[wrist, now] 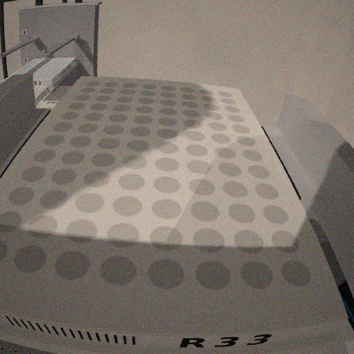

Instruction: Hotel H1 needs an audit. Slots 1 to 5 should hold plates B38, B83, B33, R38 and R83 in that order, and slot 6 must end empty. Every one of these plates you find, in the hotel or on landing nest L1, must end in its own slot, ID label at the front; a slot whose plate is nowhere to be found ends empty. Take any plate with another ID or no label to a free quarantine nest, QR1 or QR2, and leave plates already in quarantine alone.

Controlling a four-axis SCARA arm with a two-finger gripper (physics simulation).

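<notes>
My gripper (156, 101) is shut on a pale plate (166, 185) with rows of round wells. The plate lies level between the two fingers, and the label R33 is at its near edge, beside a barcode. Hotel H1 (60, 22) shows at the upper left beyond the held plate, with small slot labels that look like 6 and 5. A light plate (57, 69) is in the hotel near the lower slot label. Its ID is partly hidden behind the left finger; the visible end looks like 83. The lower slots are hidden. L1, QR1 and QR2 do not show.
Dark upright posts (4, 40) stand at the far left by the hotel. A plain beige background lies beyond the held plate and to the right of the hotel. A small blue patch (345, 296) shows at the lower right edge, below the right finger.
</notes>
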